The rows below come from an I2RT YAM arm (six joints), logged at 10 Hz.
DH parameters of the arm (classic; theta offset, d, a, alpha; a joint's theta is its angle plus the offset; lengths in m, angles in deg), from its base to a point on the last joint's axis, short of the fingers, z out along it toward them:
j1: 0 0.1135 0.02 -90
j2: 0 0 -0.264 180
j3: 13.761 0 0.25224 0
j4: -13.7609 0 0.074 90
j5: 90 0 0 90
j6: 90 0.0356 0 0
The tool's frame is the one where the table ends.
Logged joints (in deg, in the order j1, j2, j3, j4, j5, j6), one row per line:
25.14, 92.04, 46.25, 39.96, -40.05, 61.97
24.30, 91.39, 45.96, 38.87, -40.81, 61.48
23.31, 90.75, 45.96, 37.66, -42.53, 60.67
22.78, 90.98, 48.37, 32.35, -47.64, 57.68
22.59, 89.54, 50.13, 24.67, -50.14, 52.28
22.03, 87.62, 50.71, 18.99, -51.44, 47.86
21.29, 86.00, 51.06, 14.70, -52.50, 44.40
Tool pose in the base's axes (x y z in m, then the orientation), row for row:
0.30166, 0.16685, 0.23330, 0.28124, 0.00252, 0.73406, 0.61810
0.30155, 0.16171, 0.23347, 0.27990, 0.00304, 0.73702, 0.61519
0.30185, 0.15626, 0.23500, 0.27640, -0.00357, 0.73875, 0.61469
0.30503, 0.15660, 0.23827, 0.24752, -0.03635, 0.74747, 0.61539
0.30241, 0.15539, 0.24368, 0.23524, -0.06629, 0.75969, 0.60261
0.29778, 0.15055, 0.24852, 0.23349, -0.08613, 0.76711, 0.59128
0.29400, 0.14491, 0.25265, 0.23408, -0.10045, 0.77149, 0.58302
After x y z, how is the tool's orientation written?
As a quaternion, w x y z.
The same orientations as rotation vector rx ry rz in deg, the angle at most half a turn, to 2 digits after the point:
0.39, 112.70, 94.90
0.47, 113.23, 94.51
-0.55, 113.70, 94.60
-5.68, 116.75, 96.12
-10.42, 119.42, 94.73
-13.55, 120.70, 93.03
-15.80, 121.35, 91.71

